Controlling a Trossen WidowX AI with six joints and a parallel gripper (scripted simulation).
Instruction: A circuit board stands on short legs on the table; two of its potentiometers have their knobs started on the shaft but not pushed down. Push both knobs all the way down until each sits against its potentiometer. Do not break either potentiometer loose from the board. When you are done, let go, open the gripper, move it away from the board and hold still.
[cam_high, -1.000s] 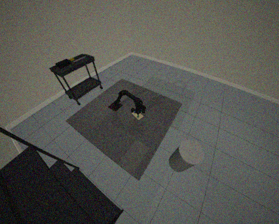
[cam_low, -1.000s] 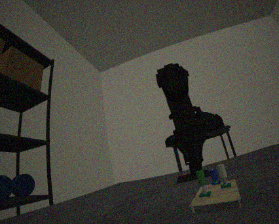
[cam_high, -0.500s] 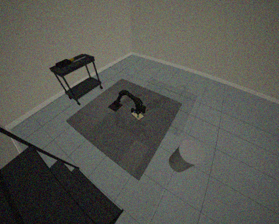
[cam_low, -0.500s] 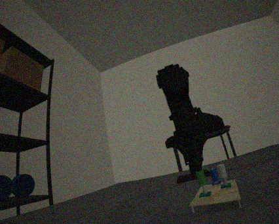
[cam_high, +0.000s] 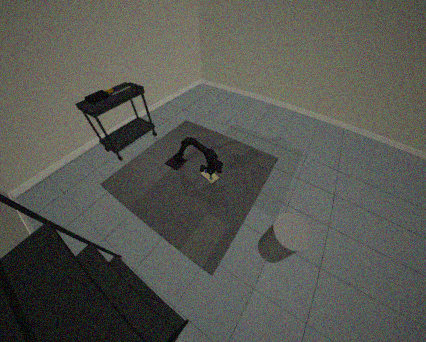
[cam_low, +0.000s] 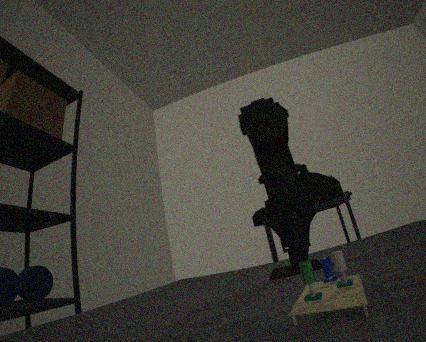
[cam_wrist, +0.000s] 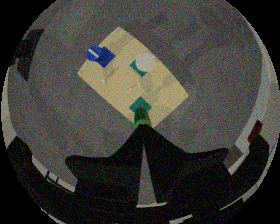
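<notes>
Right now the green knob is 20 mm below my gripper tip. Also, from my gripper tip: blue knob: 80 mm behind, 50 mm to the left, 30 mm below.
</notes>
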